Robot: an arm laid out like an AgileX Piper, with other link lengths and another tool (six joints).
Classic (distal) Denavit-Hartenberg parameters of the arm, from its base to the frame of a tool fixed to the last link. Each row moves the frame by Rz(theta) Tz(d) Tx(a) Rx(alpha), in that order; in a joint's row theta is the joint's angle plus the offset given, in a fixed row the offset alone. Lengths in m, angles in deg.
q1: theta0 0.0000, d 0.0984, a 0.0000, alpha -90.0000
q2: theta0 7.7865, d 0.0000, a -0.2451, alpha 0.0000
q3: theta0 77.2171, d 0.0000, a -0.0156, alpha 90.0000
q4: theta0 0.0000, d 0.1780, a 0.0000, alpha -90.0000
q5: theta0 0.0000, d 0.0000, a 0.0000, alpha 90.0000
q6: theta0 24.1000, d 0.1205, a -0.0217, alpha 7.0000
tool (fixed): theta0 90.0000, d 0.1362, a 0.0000, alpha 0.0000
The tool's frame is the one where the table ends.
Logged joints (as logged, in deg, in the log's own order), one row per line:
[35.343, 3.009, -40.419, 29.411, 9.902, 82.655]
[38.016, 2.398, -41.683, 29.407, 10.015, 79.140]
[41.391, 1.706, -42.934, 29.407, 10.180, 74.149]
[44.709, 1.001, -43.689, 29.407, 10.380, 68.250]
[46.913, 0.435, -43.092, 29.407, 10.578, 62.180]
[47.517, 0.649, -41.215, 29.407, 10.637, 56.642]
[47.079, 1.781, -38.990, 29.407, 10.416, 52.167]
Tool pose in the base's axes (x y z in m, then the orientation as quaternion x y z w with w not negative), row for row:
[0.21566, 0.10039, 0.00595, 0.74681, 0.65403, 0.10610, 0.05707]
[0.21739, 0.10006, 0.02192, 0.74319, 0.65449, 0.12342, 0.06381]
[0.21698, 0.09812, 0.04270, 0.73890, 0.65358, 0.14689, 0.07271]
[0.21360, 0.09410, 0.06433, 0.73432, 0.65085, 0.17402, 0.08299]
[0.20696, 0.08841, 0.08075, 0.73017, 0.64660, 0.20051, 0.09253]
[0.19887, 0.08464, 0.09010, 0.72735, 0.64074, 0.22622, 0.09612]
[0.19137, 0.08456, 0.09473, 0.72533, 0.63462, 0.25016, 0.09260]
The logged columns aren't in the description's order. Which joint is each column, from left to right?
Columns, left to right: q5, q4, q3, q1, q6, q2.
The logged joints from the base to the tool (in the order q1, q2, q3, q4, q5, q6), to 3 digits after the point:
[29.411, 82.655, -40.419, 3.009, 35.343, 9.902]
[29.407, 79.140, -41.683, 2.398, 38.016, 10.015]
[29.407, 74.149, -42.934, 1.706, 41.391, 10.180]
[29.407, 68.250, -43.689, 1.001, 44.709, 10.380]
[29.407, 62.180, -43.092, 0.435, 46.913, 10.578]
[29.407, 56.642, -41.215, 0.649, 47.517, 10.637]
[29.407, 52.167, -38.990, 1.781, 47.079, 10.416]

